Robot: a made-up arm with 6 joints. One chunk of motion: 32 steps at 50 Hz.
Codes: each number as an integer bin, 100 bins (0 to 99) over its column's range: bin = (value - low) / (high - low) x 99, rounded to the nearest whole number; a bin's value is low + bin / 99 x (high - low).
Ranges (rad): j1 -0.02..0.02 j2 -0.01..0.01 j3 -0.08..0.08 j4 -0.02..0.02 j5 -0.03..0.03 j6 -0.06..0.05
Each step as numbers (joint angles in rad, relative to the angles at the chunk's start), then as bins.
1 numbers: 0.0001 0.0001 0.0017 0.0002 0.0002 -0.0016
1 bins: 50 50 51 50 50 53
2 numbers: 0.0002 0.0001 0.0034 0.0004 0.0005 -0.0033
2 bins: 50 50 52 50 50 51
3 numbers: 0.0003 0.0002 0.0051 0.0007 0.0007 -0.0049
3 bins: 50 50 53 51 51 50
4 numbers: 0.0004 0.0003 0.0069 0.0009 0.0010 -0.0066
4 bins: 50 51 54 52 51 48
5 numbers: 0.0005 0.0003 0.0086 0.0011 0.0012 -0.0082
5 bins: 51 51 55 52 51 47
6 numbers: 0.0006 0.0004 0.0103 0.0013 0.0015 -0.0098
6 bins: 51 51 56 53 52 45
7 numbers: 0.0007 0.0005 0.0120 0.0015 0.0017 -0.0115
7 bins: 51 52 57 53 52 44
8 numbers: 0.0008 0.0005 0.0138 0.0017 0.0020 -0.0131
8 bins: 51 52 58 54 53 42
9 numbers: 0.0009 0.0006 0.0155 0.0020 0.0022 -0.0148
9 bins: 52 52 59 54 53 41
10 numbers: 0.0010 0.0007 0.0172 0.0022 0.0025 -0.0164
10 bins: 52 53 60 55 54 39
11 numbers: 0.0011 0.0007 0.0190 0.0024 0.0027 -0.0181
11 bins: 52 53 61 55 54 38
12 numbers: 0.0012 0.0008 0.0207 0.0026 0.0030 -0.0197
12 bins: 52 53 62 56 54 36
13 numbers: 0.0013 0.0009 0.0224 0.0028 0.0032 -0.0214
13 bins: 53 54 63 56 55 35
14 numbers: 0.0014 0.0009 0.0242 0.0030 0.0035 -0.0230
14 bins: 53 54 64 57 55 33
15 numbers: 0.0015 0.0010 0.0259 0.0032 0.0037 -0.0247
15 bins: 53 54 66 57 56 32
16 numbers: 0.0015 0.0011 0.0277 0.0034 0.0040 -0.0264
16 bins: 53 55 67 58 56 30
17 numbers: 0.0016 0.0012 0.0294 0.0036 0.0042 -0.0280
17 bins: 53 55 68 58 56 29
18 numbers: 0.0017 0.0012 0.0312 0.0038 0.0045 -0.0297
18 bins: 54 55 69 59 57 27
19 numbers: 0.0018 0.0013 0.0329 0.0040 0.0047 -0.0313
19 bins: 54 56 70 59 57 26
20 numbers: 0.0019 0.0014 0.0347 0.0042 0.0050 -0.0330
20 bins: 54 56 71 60 58 24
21 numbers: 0.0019 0.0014 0.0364 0.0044 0.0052 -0.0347
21 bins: 54 56 72 60 58 23
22 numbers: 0.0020 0.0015 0.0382 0.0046 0.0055 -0.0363
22 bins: 54 57 73 61 59 21
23 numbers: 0.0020 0.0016 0.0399 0.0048 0.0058 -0.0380
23 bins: 54 57 74 61 59 20
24 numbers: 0.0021 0.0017 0.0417 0.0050 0.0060 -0.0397
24 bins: 55 58 75 62 59 18
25 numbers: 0.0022 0.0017 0.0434 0.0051 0.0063 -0.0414
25 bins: 55 58 76 62 60 17
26 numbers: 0.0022 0.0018 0.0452 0.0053 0.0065 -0.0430
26 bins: 55 58 77 63 60 15
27 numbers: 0.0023 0.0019 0.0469 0.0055 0.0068 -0.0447
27 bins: 55 59 79 63 61 14
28 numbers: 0.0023 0.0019 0.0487 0.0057 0.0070 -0.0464
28 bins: 55 59 80 64 61 12
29 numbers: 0.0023 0.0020 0.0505 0.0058 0.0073 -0.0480
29 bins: 55 59 81 64 62 11
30 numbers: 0.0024 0.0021 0.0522 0.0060 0.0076 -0.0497
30 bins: 55 60 82 64 62 9
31 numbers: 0.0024 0.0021 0.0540 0.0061 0.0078 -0.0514
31 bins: 55 60 83 65 62 8
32 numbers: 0.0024 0.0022 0.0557 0.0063 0.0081 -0.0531
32 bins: 55 60 84 65 63 6
